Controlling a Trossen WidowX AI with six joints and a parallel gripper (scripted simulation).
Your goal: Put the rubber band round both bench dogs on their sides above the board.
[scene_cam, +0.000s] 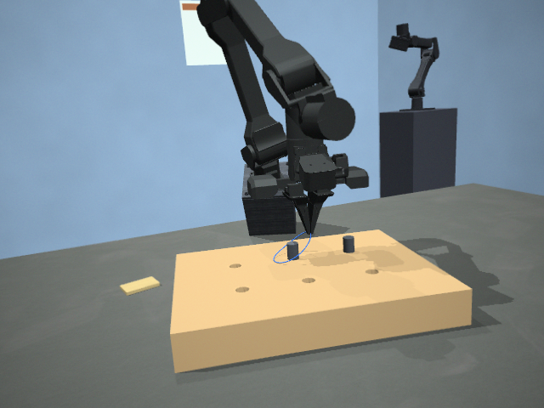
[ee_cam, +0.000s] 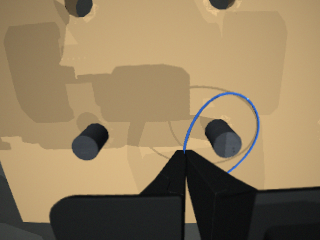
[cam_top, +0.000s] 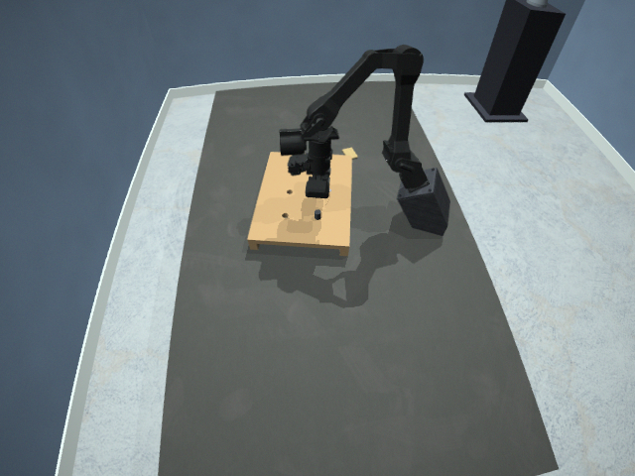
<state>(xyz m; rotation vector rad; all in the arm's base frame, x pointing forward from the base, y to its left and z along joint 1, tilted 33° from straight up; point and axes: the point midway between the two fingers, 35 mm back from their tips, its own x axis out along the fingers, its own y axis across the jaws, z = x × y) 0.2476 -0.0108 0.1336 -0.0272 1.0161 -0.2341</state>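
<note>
My hand is 40 mm short of the tan wooden board, 40 mm to the left of it and 90 mm above it. Round my hand: small tan block: 150 mm behind, 260 mm to the right, 120 mm below.
</note>
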